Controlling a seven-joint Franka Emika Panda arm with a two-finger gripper.
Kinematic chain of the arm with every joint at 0, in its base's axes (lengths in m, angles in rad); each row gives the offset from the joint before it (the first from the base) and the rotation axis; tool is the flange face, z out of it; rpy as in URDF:
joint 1: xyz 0 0 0.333 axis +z
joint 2: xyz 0 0 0 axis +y
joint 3: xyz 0 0 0.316 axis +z
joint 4: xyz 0.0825 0 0 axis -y
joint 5: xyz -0.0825 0 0.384 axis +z
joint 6: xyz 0 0 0 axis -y
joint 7: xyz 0.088 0 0 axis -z
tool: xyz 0 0 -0.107 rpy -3.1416 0 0
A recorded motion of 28 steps. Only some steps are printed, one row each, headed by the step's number.
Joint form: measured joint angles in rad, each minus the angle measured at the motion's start. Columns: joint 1, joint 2, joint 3, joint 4, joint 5, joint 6, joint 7.
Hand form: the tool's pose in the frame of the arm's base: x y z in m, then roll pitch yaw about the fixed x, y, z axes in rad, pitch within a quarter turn. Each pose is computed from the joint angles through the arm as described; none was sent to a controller.
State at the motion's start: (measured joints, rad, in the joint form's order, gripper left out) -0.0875 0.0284 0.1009 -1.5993 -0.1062 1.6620 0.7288
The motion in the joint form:
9: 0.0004 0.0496 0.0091 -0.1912 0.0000 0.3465 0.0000
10: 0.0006 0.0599 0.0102 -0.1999 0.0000 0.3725 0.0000
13: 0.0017 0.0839 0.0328 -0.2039 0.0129 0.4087 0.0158
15: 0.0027 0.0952 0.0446 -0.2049 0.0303 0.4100 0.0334
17: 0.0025 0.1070 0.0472 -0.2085 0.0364 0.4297 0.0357
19: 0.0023 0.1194 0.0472 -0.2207 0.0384 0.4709 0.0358
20: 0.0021 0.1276 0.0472 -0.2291 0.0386 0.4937 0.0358
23: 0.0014 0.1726 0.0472 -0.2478 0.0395 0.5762 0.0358
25: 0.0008 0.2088 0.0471 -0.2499 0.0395 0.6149 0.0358
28: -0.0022 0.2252 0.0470 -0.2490 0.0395 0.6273 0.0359
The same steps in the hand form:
9: 0.6003 0.0057 0.5147 -3.1186 -0.1656 -0.6705
10: 0.6034 0.0067 0.5069 -3.1125 -0.1696 -0.6677
13: 0.6097 0.0215 0.4943 -3.0899 -0.1635 -0.6646
15: 0.6111 0.0298 0.4871 -3.0798 -0.1416 -0.6767
17: 0.6140 0.0316 0.4802 -3.0703 -0.1392 -0.6790
19: 0.6176 0.0319 0.4709 -3.0554 -0.1483 -0.6802
20: 0.6193 0.0320 0.4642 -3.0497 -0.1515 -0.6802
23: 0.6286 0.0322 0.4359 -3.0293 -0.1591 -0.6811
25: 0.6349 0.0318 0.4163 -3.0240 -0.1554 -0.6815
28: 0.6376 0.0299 0.4077 -3.0239 -0.1513 -0.6845

